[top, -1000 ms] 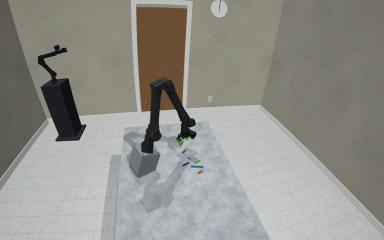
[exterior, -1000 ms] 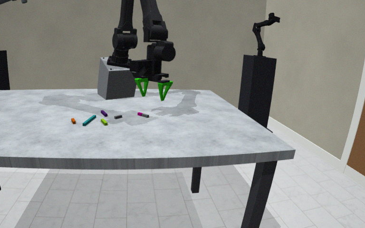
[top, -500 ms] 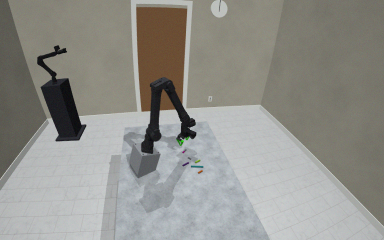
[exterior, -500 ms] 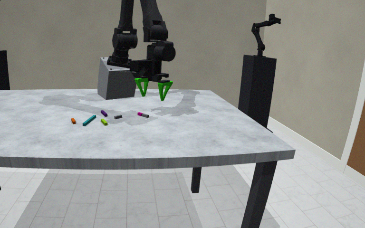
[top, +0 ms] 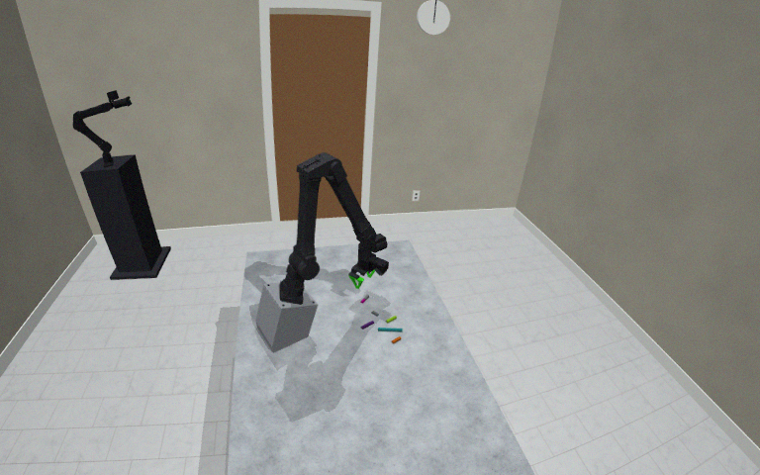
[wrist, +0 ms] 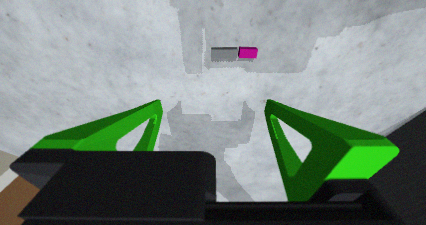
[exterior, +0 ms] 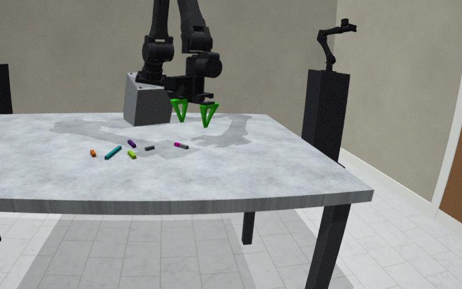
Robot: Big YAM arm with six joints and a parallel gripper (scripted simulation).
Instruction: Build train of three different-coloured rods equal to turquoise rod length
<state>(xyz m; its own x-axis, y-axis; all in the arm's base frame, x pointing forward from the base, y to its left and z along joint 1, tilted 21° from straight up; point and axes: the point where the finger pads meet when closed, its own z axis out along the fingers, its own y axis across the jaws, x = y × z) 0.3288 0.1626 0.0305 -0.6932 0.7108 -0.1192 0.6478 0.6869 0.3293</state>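
The lime rod lies 9 cm ahead of my hand, 18 cm to the right of it and 7 cm below it. From my hand the other things lie so: purple rod 1 cm behind, 20 cm to the right, 7 cm below; then magenta rod 1 cm behind, 5 cm to the right, 7 cm below; then turquoise rod 8 cm ahead, 24 cm to the right, 7 cm below.
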